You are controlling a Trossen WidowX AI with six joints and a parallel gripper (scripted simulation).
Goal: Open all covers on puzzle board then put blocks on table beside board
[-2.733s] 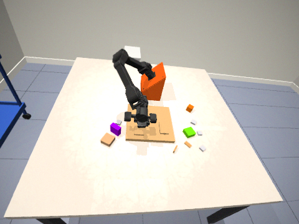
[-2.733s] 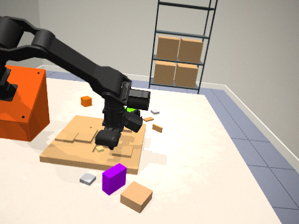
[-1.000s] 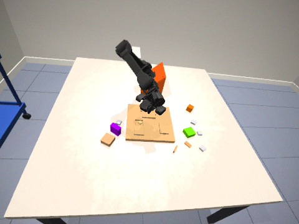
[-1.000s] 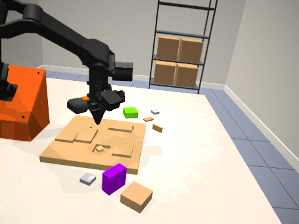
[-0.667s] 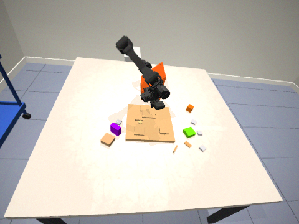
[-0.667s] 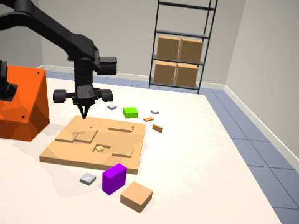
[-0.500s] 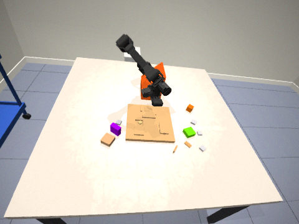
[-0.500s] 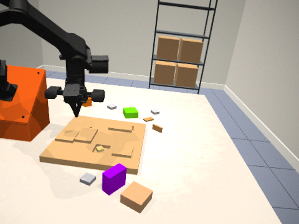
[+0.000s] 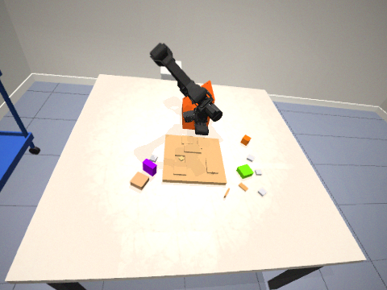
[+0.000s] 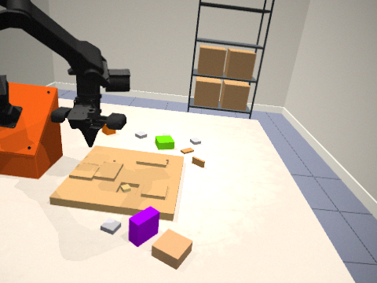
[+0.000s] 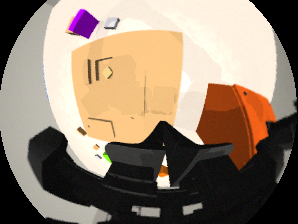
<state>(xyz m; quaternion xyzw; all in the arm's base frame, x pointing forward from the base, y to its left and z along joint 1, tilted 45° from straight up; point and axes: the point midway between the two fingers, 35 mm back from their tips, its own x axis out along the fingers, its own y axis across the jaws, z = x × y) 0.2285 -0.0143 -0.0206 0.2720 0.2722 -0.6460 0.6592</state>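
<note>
Right now the tan puzzle board is 100 mm ahead of my gripper tip, 10 mm to the right of it and 60 mm below it. Round my gripper tip: green block: 180 mm ahead, 240 mm to the left, 70 mm below; grey piece: 130 mm ahead, 210 mm to the right, 80 mm below; orange block: 50 mm behind, 300 mm to the left, 60 mm below.
</note>
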